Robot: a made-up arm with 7 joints.
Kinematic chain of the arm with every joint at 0, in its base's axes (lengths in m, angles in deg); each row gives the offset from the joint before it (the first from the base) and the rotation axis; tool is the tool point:
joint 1: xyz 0 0 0.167 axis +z
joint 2: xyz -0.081 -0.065 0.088 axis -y
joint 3: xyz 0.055 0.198 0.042 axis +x
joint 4: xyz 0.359 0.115 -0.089 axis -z
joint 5: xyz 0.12 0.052 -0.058 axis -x
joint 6: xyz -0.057 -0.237 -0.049 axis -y
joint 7: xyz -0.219 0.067 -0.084 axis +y
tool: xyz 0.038 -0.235 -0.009
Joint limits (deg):
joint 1: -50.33..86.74
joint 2: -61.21..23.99
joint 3: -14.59..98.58
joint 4: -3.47..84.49
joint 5: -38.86..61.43
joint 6: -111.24..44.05
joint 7: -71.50..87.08
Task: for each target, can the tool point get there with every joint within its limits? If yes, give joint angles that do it. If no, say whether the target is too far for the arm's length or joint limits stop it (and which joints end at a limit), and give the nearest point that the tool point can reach.
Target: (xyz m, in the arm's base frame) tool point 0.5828 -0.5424 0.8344
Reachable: no: joint limits stop it (at a limit: joint 1, joint 4, joint 5, joint 6, joint 7) | nearest point 0.3616 -0.2541 0.5928 | short by 0.436 m
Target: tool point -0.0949 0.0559 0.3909
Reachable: yes | joints 48.81 11.30 71.68 58.32 33.12 -25.12 -40.43
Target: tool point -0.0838 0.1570 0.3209
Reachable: yes | joints 13.93 3.60 34.39 57.02 38.00 -7.64 35.76
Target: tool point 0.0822 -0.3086 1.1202
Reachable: no: joint limits stop it (at a limit: joint 1, joint 2, joint 5, joint 6, joint 7) | nearest point 0.1208 -0.1527 0.7609 | short by 0.394 m
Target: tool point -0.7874 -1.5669 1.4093
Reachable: no: too far | nearest point -0.4356 -0.1299 0.6210 | short by 1.676 m
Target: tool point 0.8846 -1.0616 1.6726
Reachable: no: too far | nearest point 0.3025 -0.2118 0.6786 | short by 1.431 m
